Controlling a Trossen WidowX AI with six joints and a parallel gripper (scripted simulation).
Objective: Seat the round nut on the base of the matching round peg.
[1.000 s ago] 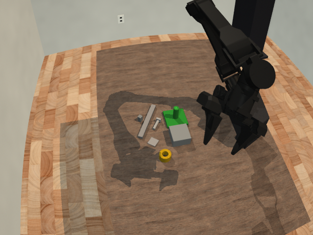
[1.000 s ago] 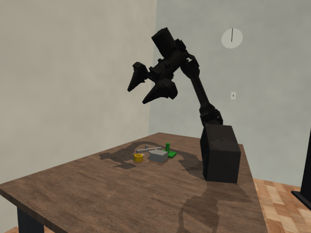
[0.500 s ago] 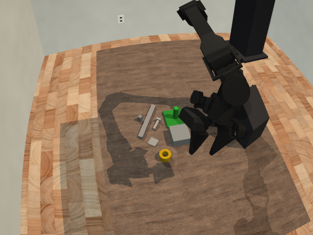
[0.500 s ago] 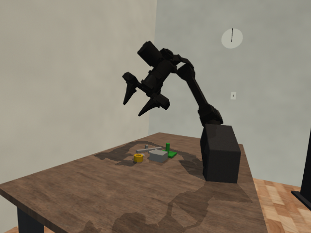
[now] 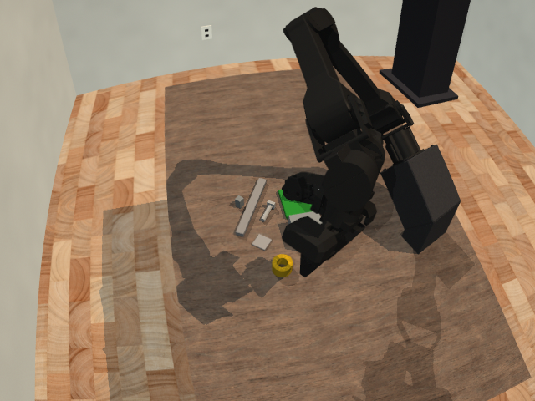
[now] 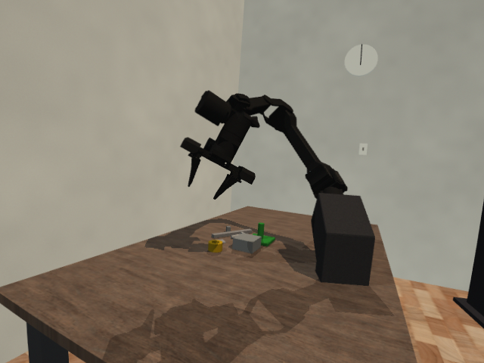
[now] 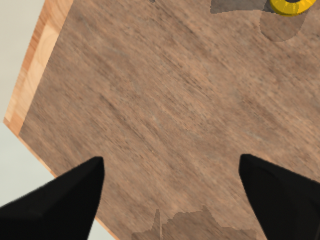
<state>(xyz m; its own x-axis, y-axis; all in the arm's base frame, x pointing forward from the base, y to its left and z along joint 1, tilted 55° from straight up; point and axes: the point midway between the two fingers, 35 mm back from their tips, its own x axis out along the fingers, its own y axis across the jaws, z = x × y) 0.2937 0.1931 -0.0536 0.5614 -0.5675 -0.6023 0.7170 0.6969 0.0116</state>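
The flat tile lies 210 mm below my hand, 190 mm to the right of it and 20 mm ahead of it. The rest, counted from my hand: long grey bar: 280 mm to the right, 200 mm below; then grey block: 190 mm below, 160 mm to the right, 70 mm behind; then grey bolt: 260 mm to the right, 200 mm below, 30 mm behind.
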